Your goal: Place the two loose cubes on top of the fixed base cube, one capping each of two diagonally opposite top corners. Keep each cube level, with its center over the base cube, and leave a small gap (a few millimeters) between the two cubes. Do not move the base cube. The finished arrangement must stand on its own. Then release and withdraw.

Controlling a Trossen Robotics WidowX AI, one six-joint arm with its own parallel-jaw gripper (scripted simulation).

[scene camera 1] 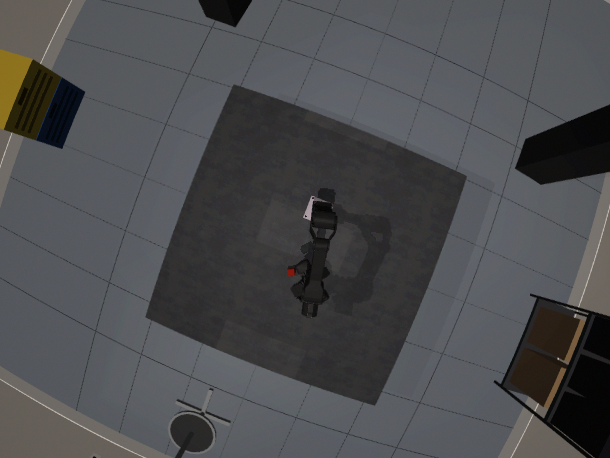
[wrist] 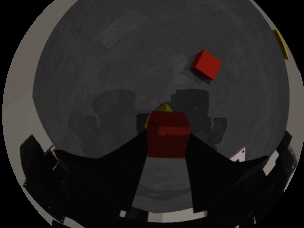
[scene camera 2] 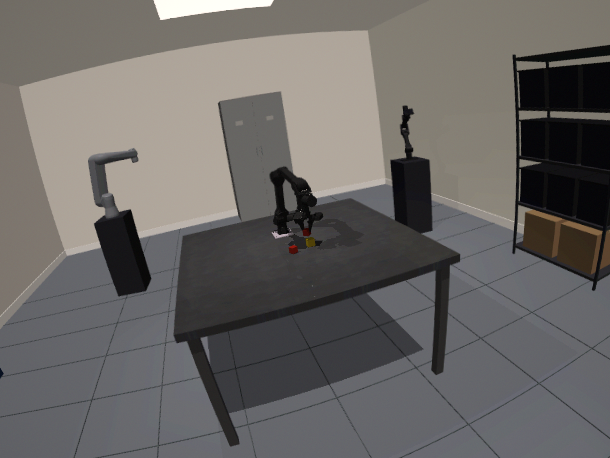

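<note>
Red cube held by the gripper (wrist: 167,135).
</note>
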